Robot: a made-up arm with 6 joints.
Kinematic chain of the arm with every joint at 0, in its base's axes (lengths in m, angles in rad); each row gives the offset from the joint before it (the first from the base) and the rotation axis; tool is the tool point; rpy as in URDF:
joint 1: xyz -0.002 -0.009 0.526 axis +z
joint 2: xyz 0.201 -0.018 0 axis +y
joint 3: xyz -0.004 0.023 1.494 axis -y
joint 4: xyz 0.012 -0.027 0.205 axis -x
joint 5: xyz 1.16 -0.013 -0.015 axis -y
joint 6: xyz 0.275 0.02 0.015 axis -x
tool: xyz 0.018 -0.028 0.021 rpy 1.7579 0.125 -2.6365
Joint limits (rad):
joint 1: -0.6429..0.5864
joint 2: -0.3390..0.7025
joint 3: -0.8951..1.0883
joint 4: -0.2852..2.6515
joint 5: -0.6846..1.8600
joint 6: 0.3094..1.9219
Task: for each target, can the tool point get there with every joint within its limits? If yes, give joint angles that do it. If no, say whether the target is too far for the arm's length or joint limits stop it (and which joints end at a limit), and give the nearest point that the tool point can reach.
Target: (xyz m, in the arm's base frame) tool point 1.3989 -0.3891 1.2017
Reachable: yes | joints -0.2237 0.0104 -0.7184 2.3525 -0.2213 1.3182
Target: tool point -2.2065 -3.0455 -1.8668
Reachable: no: too far | nearest point 0.9040 -0.9262 0.2448 | short by 4.316 m
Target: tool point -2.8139 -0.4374 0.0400
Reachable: no: joint limits stop it (at a limit: joint 1, joint 2, joint 3, joint 4, joint 5, joint 6) | nearest point 0.4997 -0.3017 1.3440 | short by 3.563 m
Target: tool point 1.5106 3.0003 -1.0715
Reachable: no: too far | nearest point 1.5217 1.1864 0.4753 | short by 2.384 m
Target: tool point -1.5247 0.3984 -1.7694
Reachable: no: joint limits stop it (at a limit: joint 1, joint 2, joint 3, joint 5, joint 6) | nearest point 0.9415 0.6897 0.2476 | short by 3.199 m
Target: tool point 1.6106 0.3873 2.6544
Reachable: yes | joints 0.1340 0.2974 0.5659 0.8071 1.4335 0.5435
